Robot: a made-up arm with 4 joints. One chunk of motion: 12 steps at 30 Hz.
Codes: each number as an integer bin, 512 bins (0 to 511) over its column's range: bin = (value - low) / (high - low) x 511, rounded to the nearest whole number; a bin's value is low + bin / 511 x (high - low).
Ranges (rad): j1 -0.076..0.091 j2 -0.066..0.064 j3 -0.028..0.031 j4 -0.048..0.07
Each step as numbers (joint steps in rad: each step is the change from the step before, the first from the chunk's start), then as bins.
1 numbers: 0.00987 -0.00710 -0.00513 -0.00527
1 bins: 263 232 198 185
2 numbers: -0.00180 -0.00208 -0.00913 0.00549
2 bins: 227 251 163 232
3 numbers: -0.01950 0.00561 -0.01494 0.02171
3 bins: 173 281 113 302
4 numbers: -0.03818 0.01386 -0.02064 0.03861
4 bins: 116 314 64 375
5 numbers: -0.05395 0.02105 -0.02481 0.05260
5 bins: 67 342 28 436
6 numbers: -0.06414 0.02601 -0.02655 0.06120
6 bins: 36 362 13 473
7 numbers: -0.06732 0.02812 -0.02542 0.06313
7 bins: 27 370 22 481
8 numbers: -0.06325 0.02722 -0.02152 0.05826
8 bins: 39 366 56 460
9 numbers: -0.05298 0.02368 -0.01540 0.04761
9 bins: 70 353 109 414
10 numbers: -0.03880 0.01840 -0.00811 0.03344
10 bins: 114 332 172 353
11 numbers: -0.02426 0.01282 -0.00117 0.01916
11 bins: 158 310 232 291
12 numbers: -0.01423 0.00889 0.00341 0.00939
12 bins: 189 294 272 249
